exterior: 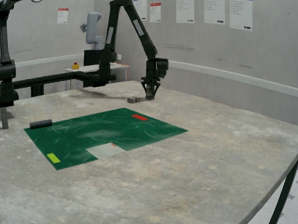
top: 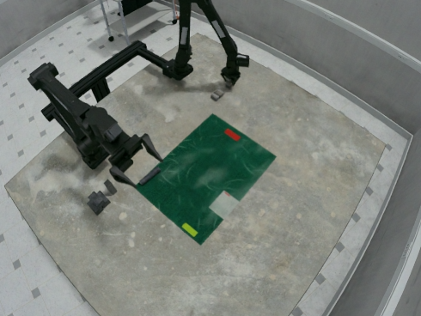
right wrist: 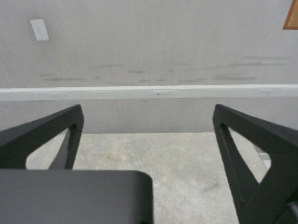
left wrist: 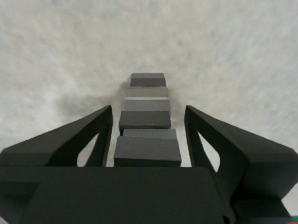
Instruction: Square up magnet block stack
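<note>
The magnet block lies 5 cm above my left hand. Round my left hand: dark cylinder: 74 cm to the right, 2 cm below; then green mat: 22 cm ahead, 56 cm to the right, 3 cm below.
</note>
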